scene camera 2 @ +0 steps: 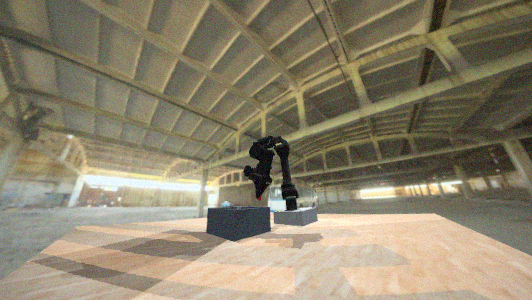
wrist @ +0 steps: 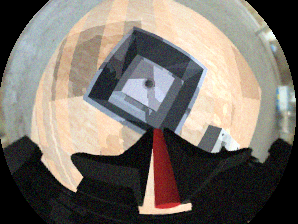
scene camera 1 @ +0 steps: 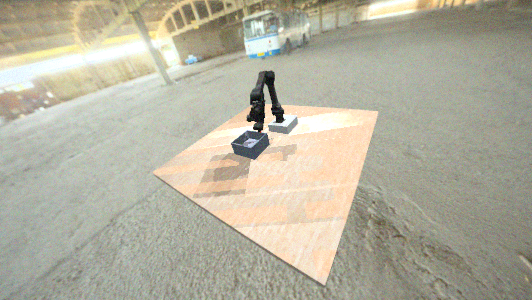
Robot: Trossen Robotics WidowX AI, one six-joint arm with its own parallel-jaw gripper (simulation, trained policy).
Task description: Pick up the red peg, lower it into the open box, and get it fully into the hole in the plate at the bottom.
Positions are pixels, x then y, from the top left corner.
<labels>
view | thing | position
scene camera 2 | dark box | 232,223
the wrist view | gripper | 158,131
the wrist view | red peg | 166,195
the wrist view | dark box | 104,92
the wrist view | grey plate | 159,82
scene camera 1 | dark box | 253,152
</labels>
